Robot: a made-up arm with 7 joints. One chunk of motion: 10 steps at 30 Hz.
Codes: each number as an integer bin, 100 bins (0 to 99) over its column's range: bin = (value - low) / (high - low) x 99, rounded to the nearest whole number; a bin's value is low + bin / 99 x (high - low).
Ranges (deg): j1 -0.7..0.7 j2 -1.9..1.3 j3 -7.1..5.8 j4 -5.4..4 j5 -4.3..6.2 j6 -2..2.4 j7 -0.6..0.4
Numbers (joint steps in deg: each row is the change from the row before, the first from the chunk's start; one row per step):
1: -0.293 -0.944 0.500 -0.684 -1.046 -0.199 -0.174
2: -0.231 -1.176 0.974 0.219 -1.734 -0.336 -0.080
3: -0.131 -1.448 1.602 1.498 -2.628 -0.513 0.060
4: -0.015 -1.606 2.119 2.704 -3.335 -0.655 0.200
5: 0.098 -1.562 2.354 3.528 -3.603 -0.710 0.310
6: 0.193 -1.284 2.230 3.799 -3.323 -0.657 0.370
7: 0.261 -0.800 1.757 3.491 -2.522 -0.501 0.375
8: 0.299 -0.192 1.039 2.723 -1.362 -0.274 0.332
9: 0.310 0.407 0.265 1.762 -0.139 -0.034 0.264
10: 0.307 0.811 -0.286 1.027 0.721 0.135 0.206
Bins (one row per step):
1: 29 30 58 50 31 41 42
2: 33 22 62 59 24 37 51
3: 40 14 67 73 16 33 65
4: 48 9 71 85 9 30 79
5: 56 10 73 94 7 29 90
6: 63 19 72 97 9 30 96
7: 68 34 68 94 17 34 97
8: 71 53 62 86 28 39 92
9: 71 71 57 75 39 44 86
10: 71 84 52 68 47 48 80

